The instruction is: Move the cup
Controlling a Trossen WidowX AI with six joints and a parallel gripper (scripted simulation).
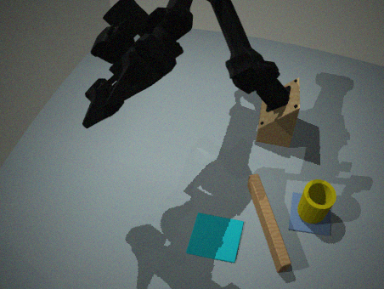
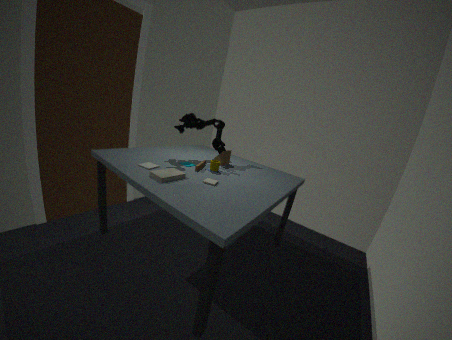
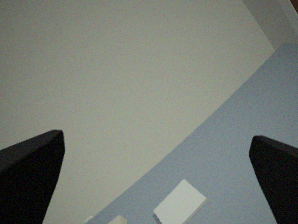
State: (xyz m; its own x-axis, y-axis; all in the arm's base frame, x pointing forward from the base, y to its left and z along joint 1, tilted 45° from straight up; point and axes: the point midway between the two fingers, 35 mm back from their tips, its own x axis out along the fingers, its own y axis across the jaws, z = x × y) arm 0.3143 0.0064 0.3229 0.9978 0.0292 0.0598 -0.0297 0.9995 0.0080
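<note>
The yellow cup lies 140 mm behind my gripper tip, 350 mm to the left of it and 250 mm below it. From my gripper tip the other things lie so: wooden bar 80 mm behind, 270 mm to the left, 280 mm below; then blue pad 130 mm behind, 360 mm to the left, 290 mm below; then cyan pad 20 mm behind, 180 mm to the left, 290 mm below.
</note>
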